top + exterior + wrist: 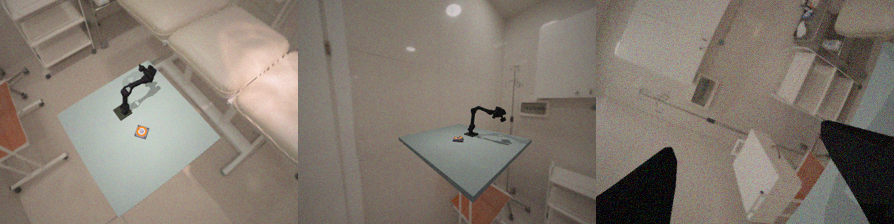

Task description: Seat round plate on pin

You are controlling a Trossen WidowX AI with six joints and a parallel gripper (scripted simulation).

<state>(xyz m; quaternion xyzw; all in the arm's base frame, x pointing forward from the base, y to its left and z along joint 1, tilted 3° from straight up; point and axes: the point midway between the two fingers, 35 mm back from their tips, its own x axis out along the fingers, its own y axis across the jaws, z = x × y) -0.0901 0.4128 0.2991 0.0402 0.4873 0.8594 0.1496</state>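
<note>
The grey base is 460 mm to the right of my gripper tip, 410 mm ahead of it and 310 mm below it.
</note>
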